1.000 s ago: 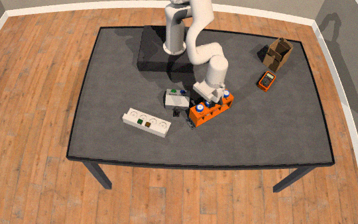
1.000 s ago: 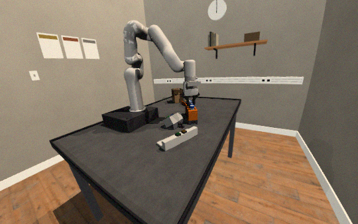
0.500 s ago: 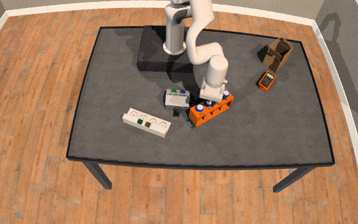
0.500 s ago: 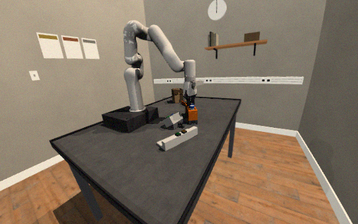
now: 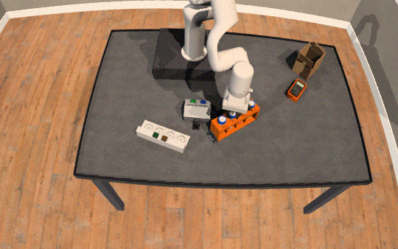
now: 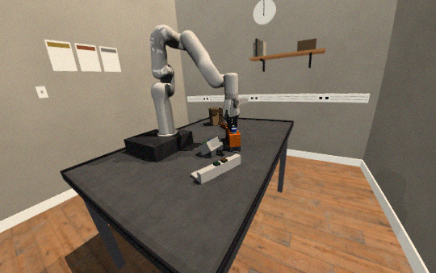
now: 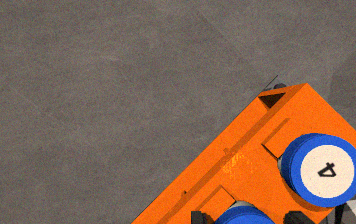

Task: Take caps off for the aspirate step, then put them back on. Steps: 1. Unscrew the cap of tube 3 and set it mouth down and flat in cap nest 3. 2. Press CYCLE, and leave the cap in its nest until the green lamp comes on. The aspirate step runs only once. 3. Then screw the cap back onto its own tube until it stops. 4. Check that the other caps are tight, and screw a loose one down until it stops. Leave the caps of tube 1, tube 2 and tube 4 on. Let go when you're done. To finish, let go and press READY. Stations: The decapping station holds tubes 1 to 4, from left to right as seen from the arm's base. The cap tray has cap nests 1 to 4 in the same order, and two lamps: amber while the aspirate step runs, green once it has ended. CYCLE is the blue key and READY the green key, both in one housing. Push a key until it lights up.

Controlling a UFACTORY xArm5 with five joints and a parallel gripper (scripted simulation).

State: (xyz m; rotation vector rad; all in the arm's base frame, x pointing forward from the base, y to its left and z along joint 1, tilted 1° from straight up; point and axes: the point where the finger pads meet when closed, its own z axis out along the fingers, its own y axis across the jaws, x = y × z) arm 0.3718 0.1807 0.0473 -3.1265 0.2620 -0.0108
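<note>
My gripper is now 10 mm above the cap 3. From my hand the other things lie so: cap 2: 30 mm behind, 40 mm to the left, 20 mm below; then cap 4: 30 mm ahead, 40 mm to the right, 20 mm below; then cap 1: 60 mm behind, 80 mm to the left, 20 mm below.
</note>
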